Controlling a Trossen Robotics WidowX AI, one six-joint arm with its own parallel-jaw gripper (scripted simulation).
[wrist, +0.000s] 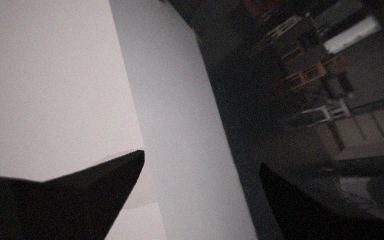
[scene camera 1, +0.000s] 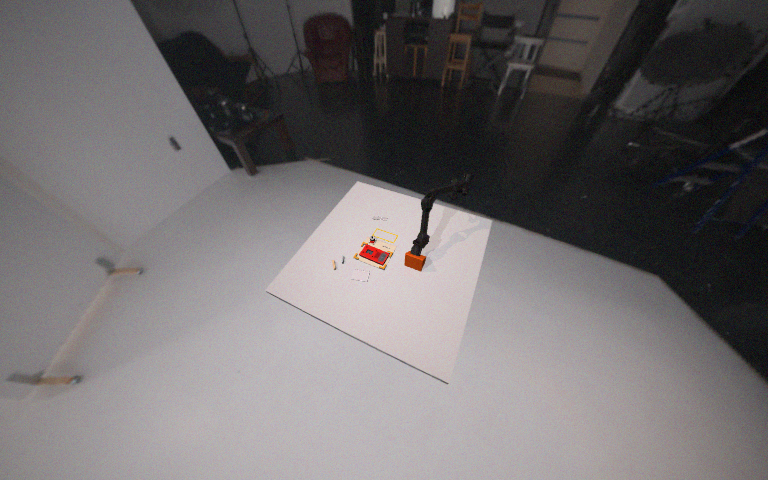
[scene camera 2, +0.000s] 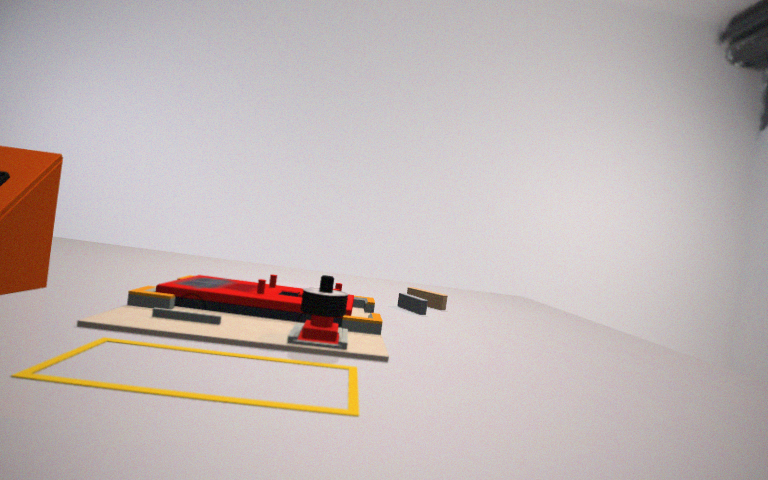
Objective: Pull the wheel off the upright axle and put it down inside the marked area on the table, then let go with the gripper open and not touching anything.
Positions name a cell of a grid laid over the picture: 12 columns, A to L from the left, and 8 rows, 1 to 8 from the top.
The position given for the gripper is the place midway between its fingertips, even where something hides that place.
Note:
The gripper (wrist: G6) is open and holds nothing. Further things: an upright axle (scene camera 2: F6) and a wheel (scene camera 2: E6).
The wrist view does not show the upright axle: it is out of frame. The wrist view misses the wheel: it is out of frame.

